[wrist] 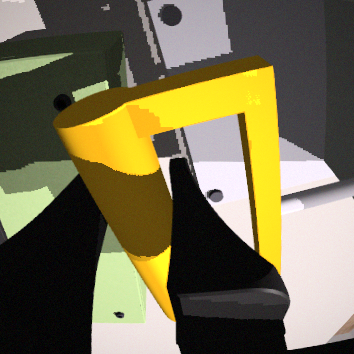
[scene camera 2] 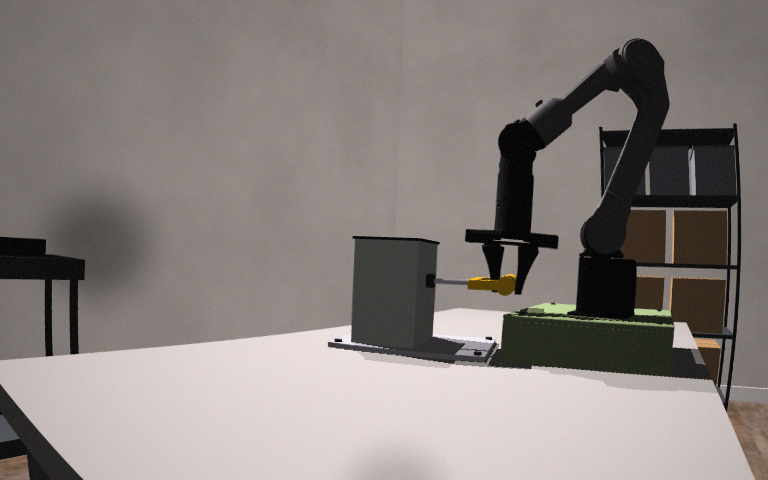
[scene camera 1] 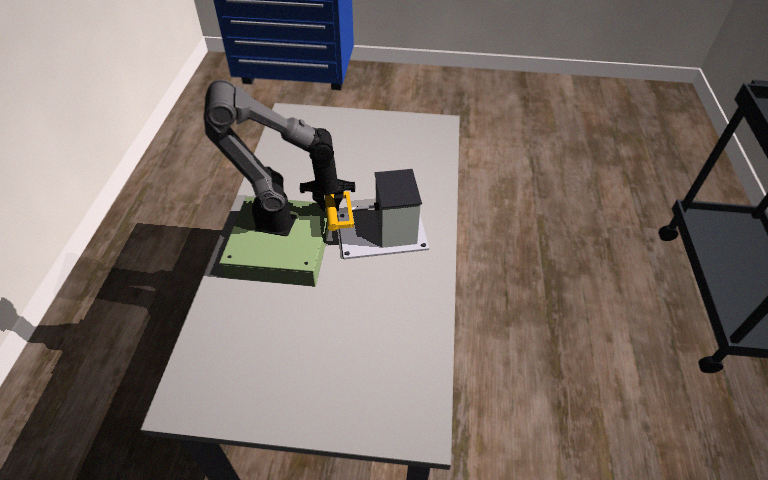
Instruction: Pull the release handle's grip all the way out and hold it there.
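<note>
The release handle's yellow grip (scene camera 1: 333, 219) (scene camera 2: 505, 284) (wrist: 125, 200) is a thick round bar on a rectangular yellow frame. A thin metal rod (scene camera 2: 451, 281) (wrist: 320, 196) joins the frame to the grey housing (scene camera 1: 400, 227) (scene camera 2: 385, 291); a stretch of rod shows outside the housing. My gripper (scene camera 1: 330, 204) (scene camera 2: 506, 292) (wrist: 137, 180) points down and is shut on the grip. One finger passes through the frame's opening, the other is on the robot-base side. Part of that outer finger is hidden behind the grip in the wrist view.
The housing stands on a bolted white plate (scene camera 1: 385, 250). The green robot base block (scene camera 1: 271, 249) (scene camera 2: 589, 345) is close beside that plate, below the grip's level. A blue drawer cabinet (scene camera 1: 283, 50), a black cart (scene camera 1: 722, 205) and a shelf rack (scene camera 2: 685, 200) stand away from the table.
</note>
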